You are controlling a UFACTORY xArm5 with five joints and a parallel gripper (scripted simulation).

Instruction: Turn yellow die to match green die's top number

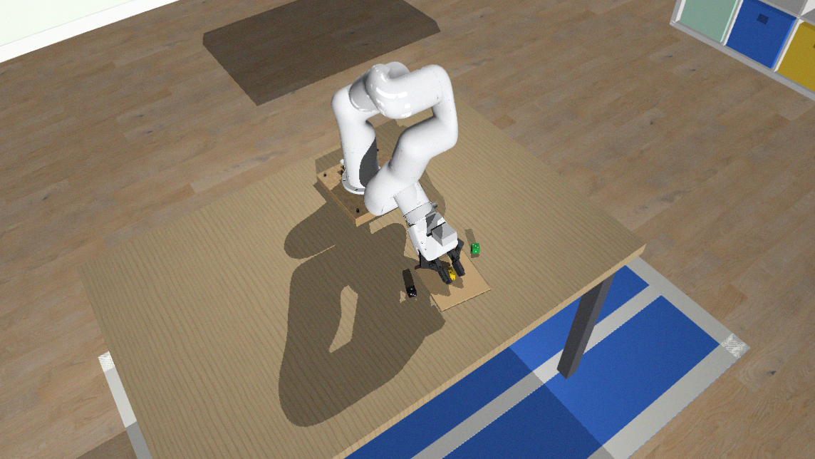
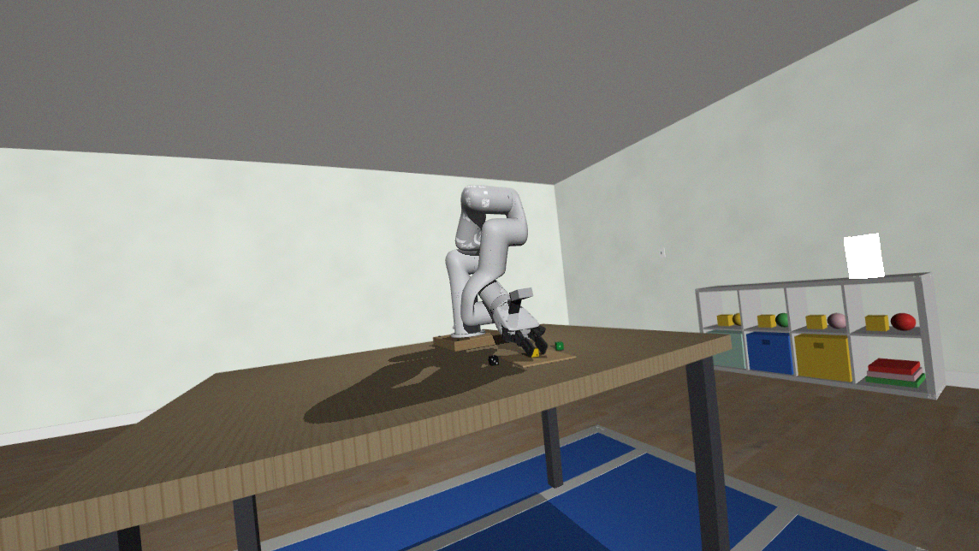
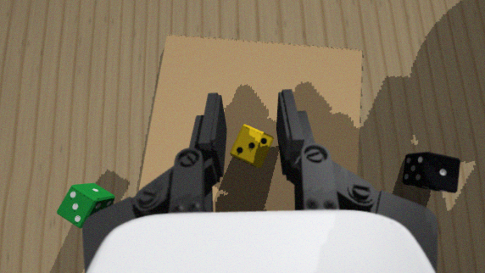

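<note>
The yellow die is 2 cm below my hand and 1 cm behind it. Round my hand: tan mat 3 cm below; then green die 11 cm to the left, 2 cm below, 2 cm behind; then black die 10 cm to the right, 4 cm behind, 2 cm below.
</note>
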